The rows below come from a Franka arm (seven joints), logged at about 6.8 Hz.
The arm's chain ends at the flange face. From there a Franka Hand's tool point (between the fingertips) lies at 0.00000 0.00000 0.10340 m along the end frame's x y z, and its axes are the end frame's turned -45 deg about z.
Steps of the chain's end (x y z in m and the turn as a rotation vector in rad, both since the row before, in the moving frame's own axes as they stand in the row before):
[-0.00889 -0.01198 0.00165 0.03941 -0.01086 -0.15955]
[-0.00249 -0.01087 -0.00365 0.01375 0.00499 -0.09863]
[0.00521 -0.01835 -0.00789 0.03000 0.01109 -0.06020]
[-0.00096 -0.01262 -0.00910 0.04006 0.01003 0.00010]
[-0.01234 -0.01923 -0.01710 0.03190 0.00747 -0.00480]
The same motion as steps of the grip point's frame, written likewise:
[0.00397 -0.01858 0.00156 0.03555 0.02019 -0.15955]
[0.00726 -0.01015 -0.00366 0.00619 0.01325 -0.09863]
[0.01962 -0.01076 -0.00794 0.01337 0.02906 -0.06020]
[0.01191 -0.01180 -0.00919 0.02123 0.03542 0.00010]
[0.00775 -0.02412 -0.01716 0.01727 0.02784 -0.00480]

